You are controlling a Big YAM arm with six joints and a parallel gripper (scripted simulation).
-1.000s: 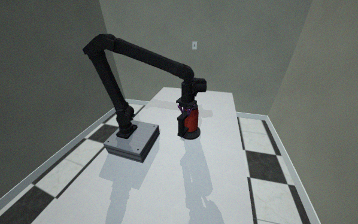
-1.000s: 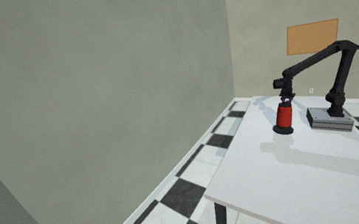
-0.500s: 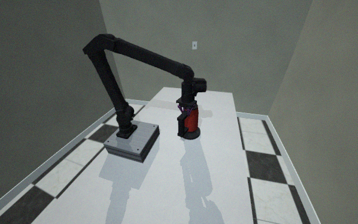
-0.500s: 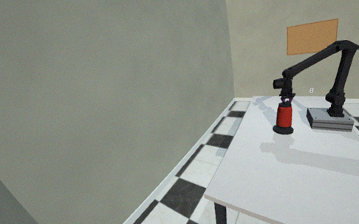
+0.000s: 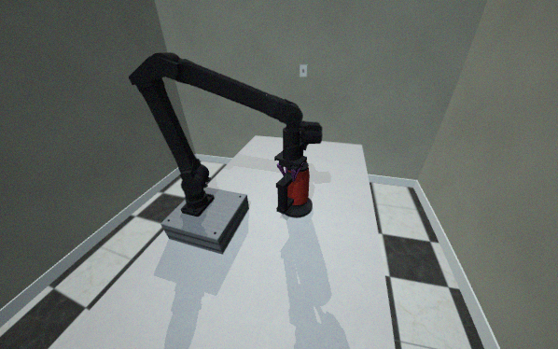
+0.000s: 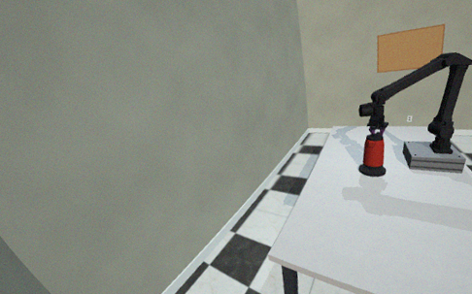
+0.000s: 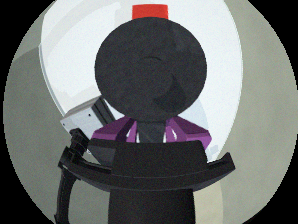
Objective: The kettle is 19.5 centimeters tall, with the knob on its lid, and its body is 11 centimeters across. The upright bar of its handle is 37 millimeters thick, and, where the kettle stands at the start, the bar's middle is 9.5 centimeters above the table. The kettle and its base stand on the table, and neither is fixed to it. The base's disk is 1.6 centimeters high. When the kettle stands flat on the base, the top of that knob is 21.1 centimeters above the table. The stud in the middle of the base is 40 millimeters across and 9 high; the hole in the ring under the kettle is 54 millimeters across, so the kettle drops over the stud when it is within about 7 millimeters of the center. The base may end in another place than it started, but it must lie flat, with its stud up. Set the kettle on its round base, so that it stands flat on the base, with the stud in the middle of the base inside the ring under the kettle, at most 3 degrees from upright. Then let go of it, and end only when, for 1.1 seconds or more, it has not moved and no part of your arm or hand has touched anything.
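Now: hand 50 mm above the red kettle, 20 mm to the right of it and 10 mm short of it. From my hand the other things lie so: round black base: 180 mm below, 60 mm to the left, 20 mm ahead.
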